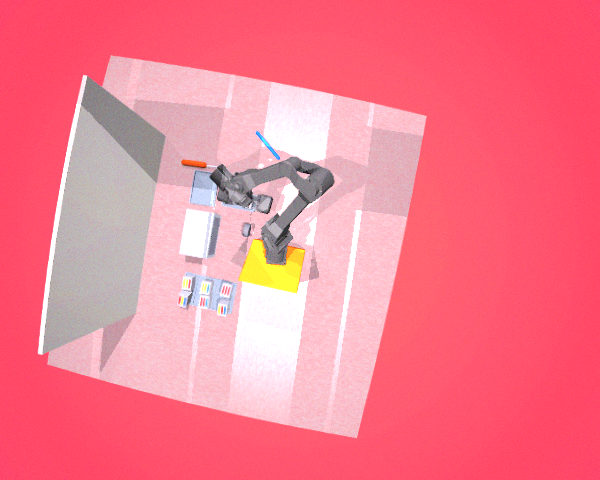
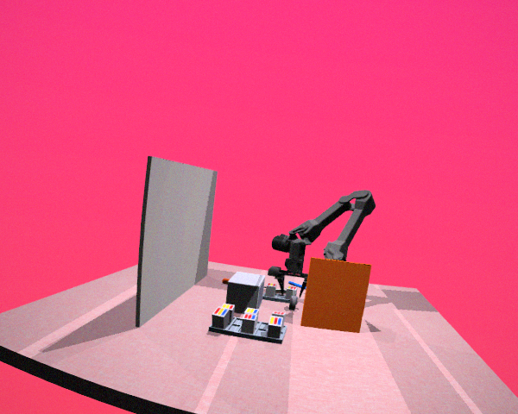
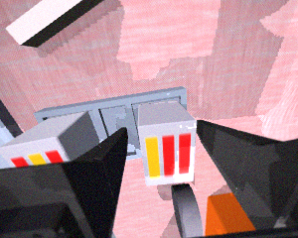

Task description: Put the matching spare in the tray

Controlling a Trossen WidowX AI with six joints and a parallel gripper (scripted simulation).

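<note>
Now: the grey spare block 2 cm above my gripper tip. Also, from my gripper tip: black tape roll (11 cm to the left, 1 cm above); white strip (10 cm to the right, 4 cm ahead, 1 cm below); grey holder (4 cm ahead, 1 cm below).
</note>
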